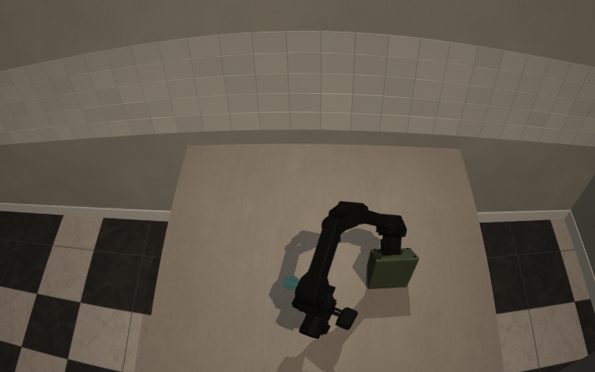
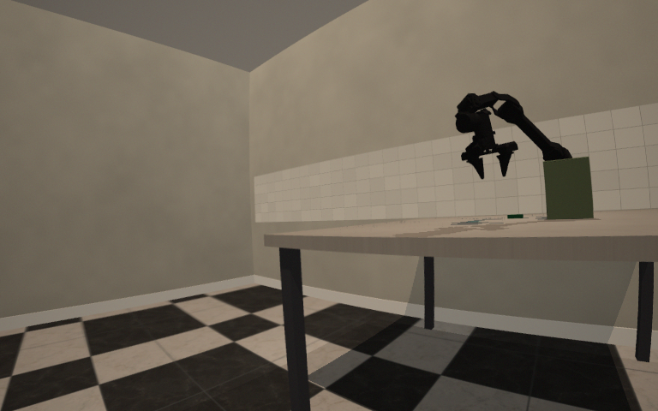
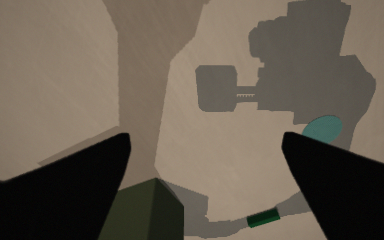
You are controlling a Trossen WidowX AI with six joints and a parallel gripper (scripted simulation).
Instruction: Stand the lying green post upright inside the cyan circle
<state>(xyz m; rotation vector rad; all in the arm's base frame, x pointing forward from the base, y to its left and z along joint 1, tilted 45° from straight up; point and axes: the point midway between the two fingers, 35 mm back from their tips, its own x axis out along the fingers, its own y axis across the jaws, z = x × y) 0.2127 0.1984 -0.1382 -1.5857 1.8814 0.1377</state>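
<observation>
The green post is 2 cm behind my hand, 38 cm to the right of it and 17 cm below it. From my hand the other things lie so: cyan circle 12 cm ahead, 19 cm to the right, 18 cm below.
</observation>
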